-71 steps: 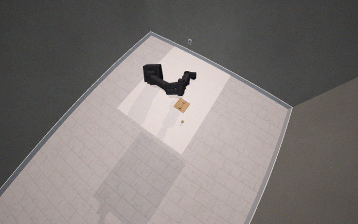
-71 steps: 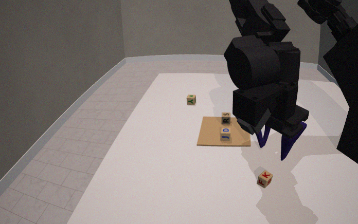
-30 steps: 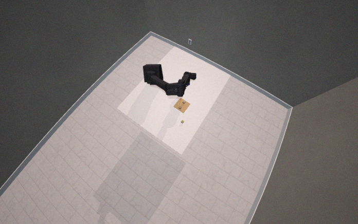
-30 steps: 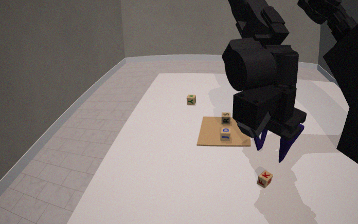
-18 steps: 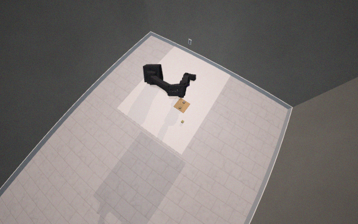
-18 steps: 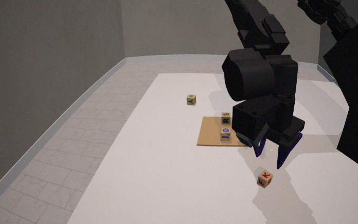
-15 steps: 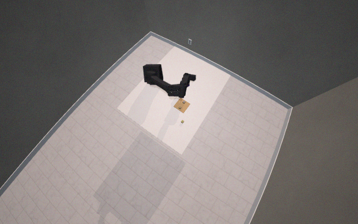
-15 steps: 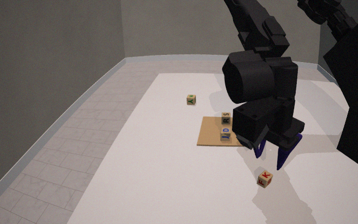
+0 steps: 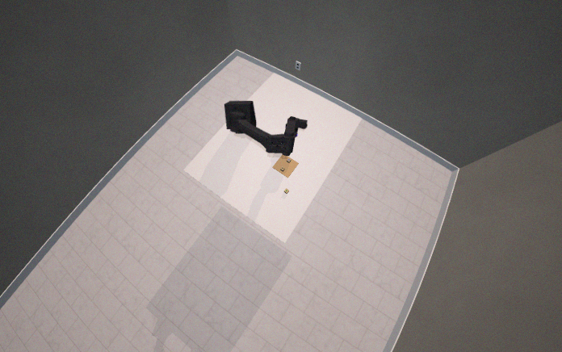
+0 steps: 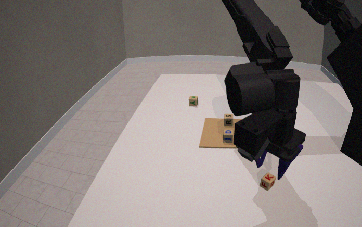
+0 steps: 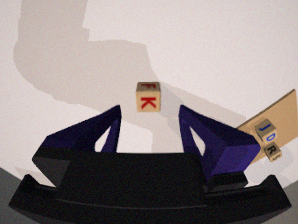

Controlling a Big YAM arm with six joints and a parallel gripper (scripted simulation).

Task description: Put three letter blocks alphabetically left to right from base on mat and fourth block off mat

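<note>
Now: the mat 230 mm to the right of my hand, 50 mm below it and 30 mm ahead of it. Also, from my hand: letter block 270 mm to the right, 30 mm below, 20 mm ahead.
</note>
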